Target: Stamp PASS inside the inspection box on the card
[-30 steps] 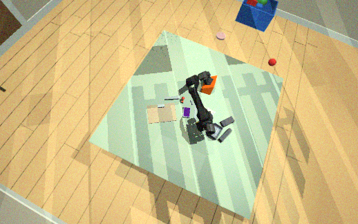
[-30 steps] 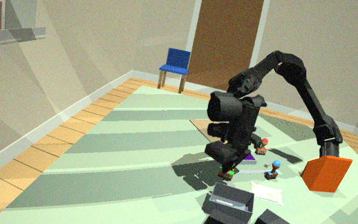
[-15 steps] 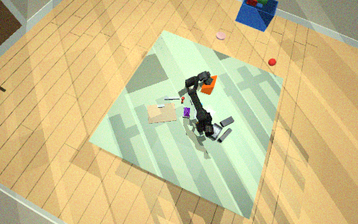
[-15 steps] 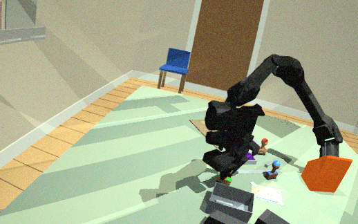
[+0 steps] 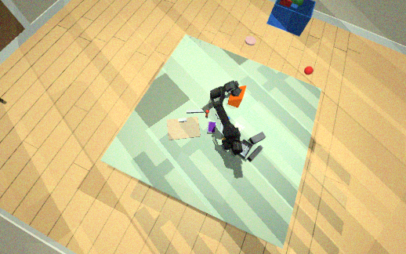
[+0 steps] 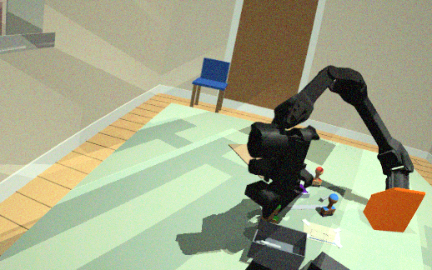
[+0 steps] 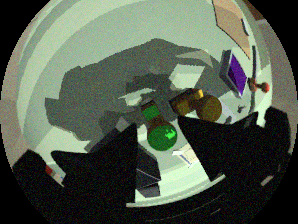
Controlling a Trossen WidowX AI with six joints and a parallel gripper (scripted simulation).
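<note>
Right now the green-knobbed stamp is 1 cm below my gripper tip. Round my gripper tip: white card: 14 cm behind, 3 cm below, 1 cm to the right; then yellow-knobbed stamp: 5 cm to the right, 1 cm below, 1 cm behind; then grey box: 10 cm to the left, 3 cm behind, 1 cm below.
</note>
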